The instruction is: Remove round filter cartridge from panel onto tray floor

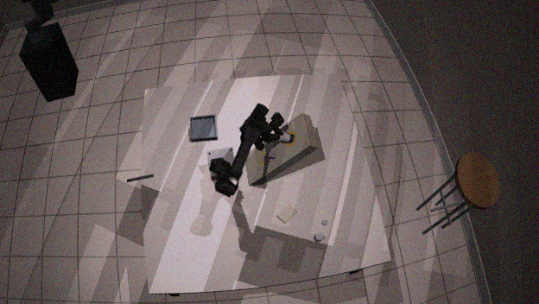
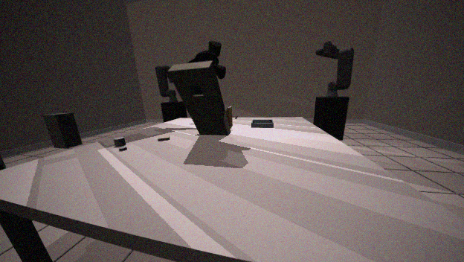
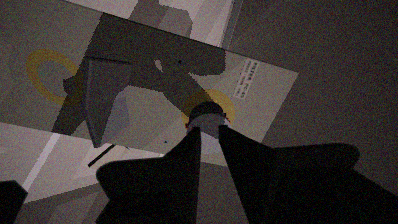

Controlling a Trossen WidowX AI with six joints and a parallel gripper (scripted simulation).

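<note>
Now: the round filter cartridge 1 cm below my gripper tip and 1 cm ahead of it. Round my gripper tip: flat tile 30 cm below, 28 cm to the right, 1 cm behind; square tray 35 cm behind, 30 cm to the left, 30 cm below.
</note>
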